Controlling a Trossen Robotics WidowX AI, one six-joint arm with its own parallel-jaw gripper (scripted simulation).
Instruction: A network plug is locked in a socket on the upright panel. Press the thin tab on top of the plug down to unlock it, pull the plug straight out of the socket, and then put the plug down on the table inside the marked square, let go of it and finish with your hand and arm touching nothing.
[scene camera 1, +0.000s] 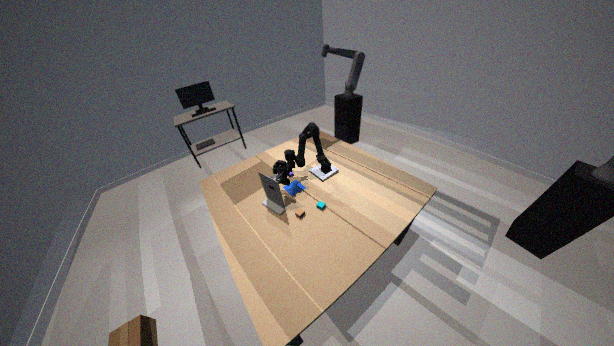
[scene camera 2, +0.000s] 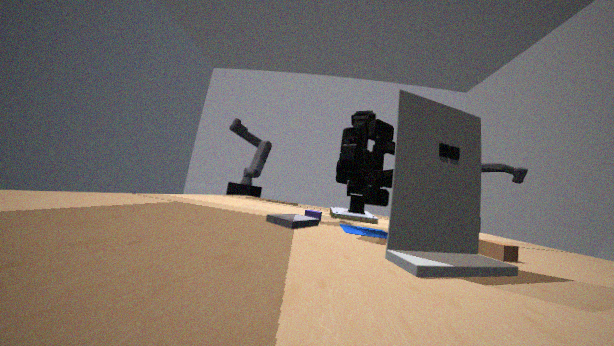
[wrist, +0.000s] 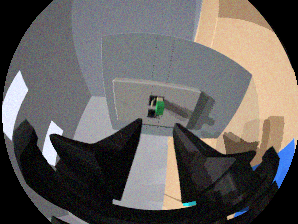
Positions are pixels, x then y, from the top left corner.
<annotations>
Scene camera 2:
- grey upright panel: 434, 221
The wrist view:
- gripper: 158, 125
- grey upright panel: 201, 88
</annotations>
